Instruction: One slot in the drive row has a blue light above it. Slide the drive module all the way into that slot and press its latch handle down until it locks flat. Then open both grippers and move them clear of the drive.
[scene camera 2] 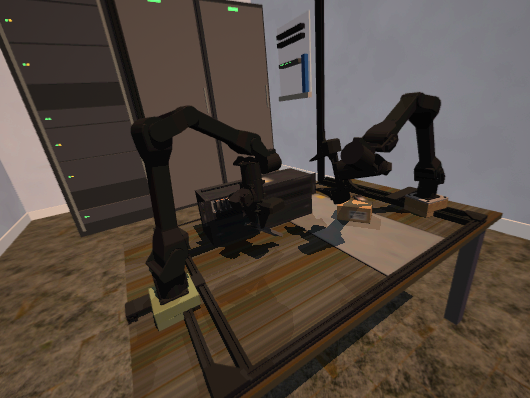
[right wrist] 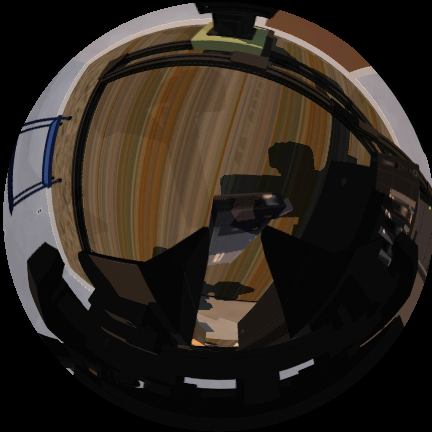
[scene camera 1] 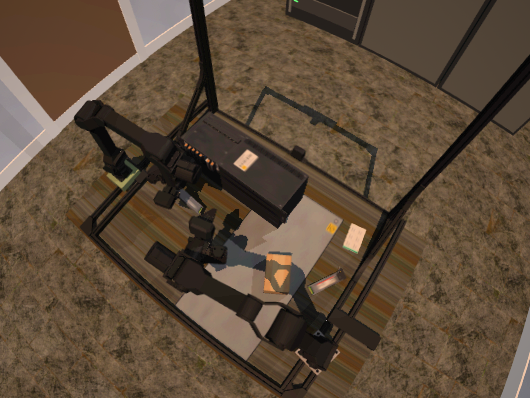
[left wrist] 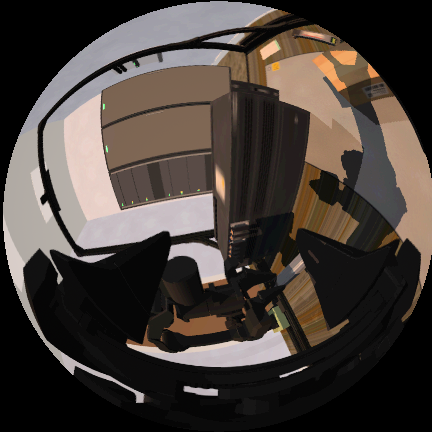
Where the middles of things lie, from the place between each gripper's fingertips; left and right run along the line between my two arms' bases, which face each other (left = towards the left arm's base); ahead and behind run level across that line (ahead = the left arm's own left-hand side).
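Measured from the grey mat (scene camera 1: pixel 309 228), my right hand is 10 cm above it, 3 cm past it and 36 cm to the right of it.
My left hand, for its part, is 22 cm above the grey mat, and it is also 4 cm past the mat and 15 cm to the right of it. Going by its middle, the grey mat is nearer to my left hand than to my right hand.
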